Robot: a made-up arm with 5 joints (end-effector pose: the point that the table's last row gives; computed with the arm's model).
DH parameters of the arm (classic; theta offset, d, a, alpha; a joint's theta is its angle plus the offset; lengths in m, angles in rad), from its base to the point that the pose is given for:
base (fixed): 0 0 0.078 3.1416
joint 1: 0 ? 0.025 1.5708
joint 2: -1.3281 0 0.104 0
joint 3: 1.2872 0 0.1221 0
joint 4: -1.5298 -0.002 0 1.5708
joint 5: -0.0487 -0.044 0 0
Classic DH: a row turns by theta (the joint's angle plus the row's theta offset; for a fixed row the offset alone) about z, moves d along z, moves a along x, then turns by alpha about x.
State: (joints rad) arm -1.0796 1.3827 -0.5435 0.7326 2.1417
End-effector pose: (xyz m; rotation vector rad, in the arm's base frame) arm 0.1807 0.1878 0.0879 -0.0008 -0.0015 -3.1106
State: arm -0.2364 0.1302 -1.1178 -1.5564 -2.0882
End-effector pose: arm 0.1655 0.0190 0.4512 -2.2064 0.8919 -1.0242
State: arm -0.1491 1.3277 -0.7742 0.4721 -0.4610
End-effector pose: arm 0.3337 0.0364 0.1275 0.1773 -0.5185 -0.3516
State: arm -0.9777 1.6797 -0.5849 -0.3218 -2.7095
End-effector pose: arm 0.1995 0.1767 0.0523 0.8681 0.2658 -1.6743
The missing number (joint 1, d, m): -0.225
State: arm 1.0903 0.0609 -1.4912 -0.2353 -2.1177
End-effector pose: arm 0.1058 -0.0577 0.4895 1.6054 -2.6900 0.1482
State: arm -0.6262 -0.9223 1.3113 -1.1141 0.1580
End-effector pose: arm 0.1662 0.0613 0.2934 0.5943 -2.2481 0.3762
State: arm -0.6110 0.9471 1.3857 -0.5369 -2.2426
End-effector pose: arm 0.1046 0.0162 0.1291 -0.2521 0.0303 -1.6725
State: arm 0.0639 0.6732 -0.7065 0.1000 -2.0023
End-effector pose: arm 0.3505 -0.0194 0.2945 1.4766 -0.9616 -1.6411
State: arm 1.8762 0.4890 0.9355 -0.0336 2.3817
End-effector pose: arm 0.0385 -0.1187 0.1391 -0.1561 0.0923 0.4556
